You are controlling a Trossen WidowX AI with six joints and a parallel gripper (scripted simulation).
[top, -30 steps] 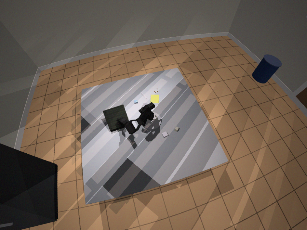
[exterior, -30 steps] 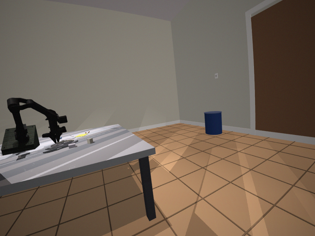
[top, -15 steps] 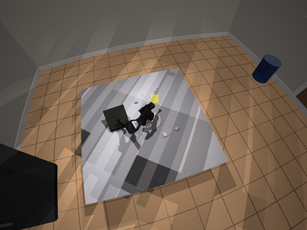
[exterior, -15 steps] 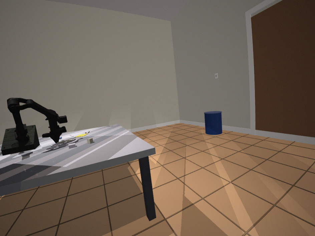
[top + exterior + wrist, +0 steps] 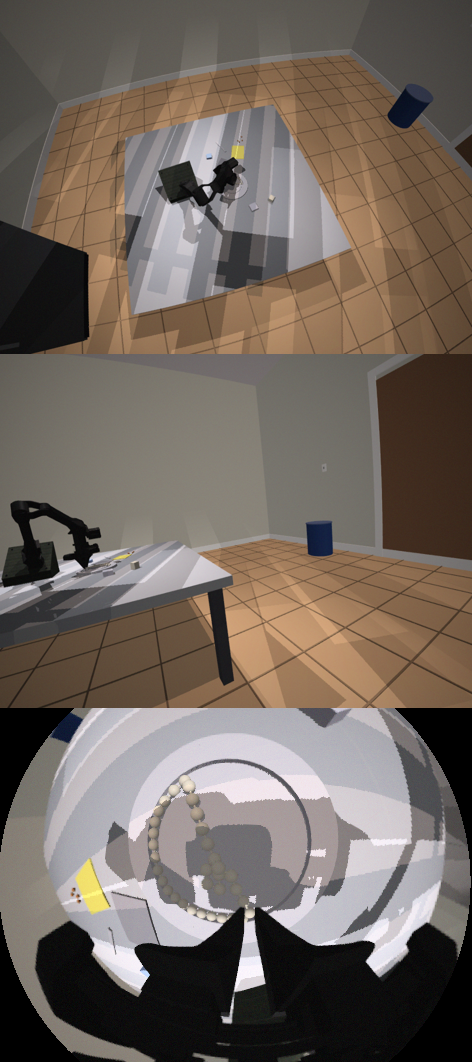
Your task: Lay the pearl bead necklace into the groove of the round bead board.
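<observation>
My gripper tip is now 60 mm short of the round bead board, 20 mm to the left of it and 10 mm above it. The rest, counted from my gripper tip: grey card (70 mm ahead, 160 mm to the left, 10 mm below); then blue block (20 mm behind, 270 mm to the left, 10 mm below); then white block (120 mm ahead, 210 mm to the right).
</observation>
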